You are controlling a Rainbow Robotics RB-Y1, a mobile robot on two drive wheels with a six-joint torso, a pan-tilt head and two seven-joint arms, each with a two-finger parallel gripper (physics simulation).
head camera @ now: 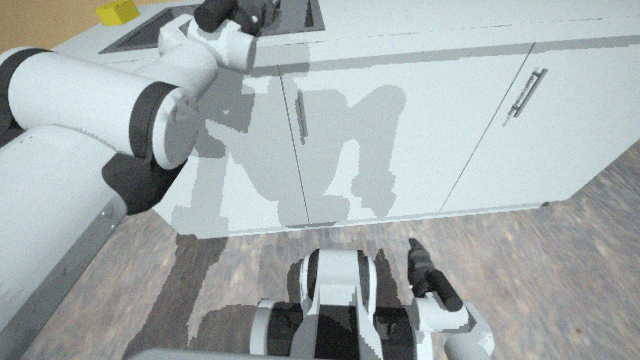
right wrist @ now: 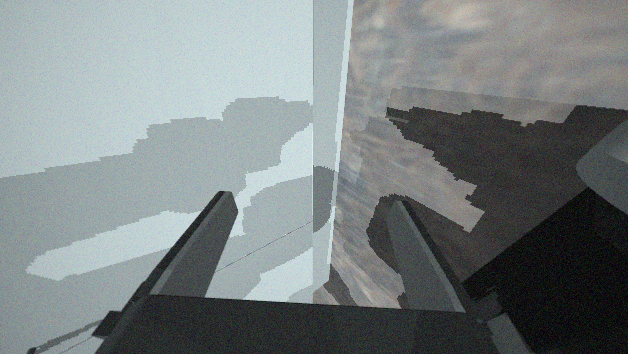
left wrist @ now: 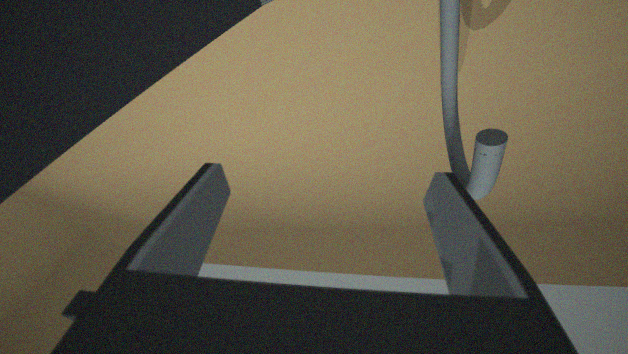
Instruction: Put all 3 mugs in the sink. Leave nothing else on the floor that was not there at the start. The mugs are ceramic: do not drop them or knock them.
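Frame: origin at the robot's base, x right, y ahead, z up, level; metres.
Seen in the pictures: left gripper, between the fingertips: [left wrist: 324, 182]; right gripper, between the fingertips: [head camera: 411, 254] [right wrist: 312, 205].
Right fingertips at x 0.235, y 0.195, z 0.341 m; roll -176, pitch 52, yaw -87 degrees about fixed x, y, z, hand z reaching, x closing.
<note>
A point is followed by its place in that frame.
The sink [head camera: 317, 22] is a grey basin set in the white counter at the top left of the head view, partly hidden by my left arm. My left gripper [head camera: 274, 9] [left wrist: 324, 182] {x -0.194, y 0.556, z 0.970 m} is over the sink area, open, with no mug between its fingers. My right gripper [head camera: 414, 243] {x 0.235, y 0.195, z 0.341 m} [right wrist: 312, 205] {x 0.235, y 0.195, z 0.341 m} is open and empty, low in front of the cabinet and above the floor. No mug shows in the head view or in either wrist view; the part of the sink behind my left arm and gripper is hidden.
A grey faucet pipe [left wrist: 450, 75] {x -0.343, y 0.873, z 1.105 m} with a curved end stands close by the right finger in the left wrist view. A yellow block [head camera: 117, 13] {x -0.660, y 0.659, z 0.939 m} is on the counter [head camera: 400, 17] {x 0.151, y 0.539, z 0.910 m} beyond the sink. White cabinet doors [head camera: 425, 125] {x 0.259, y 0.461, z 0.650 m} with bar handles rise from the wooden floor [head camera: 550, 280] {x 0.904, y 0.241, z 0.001 m}.
</note>
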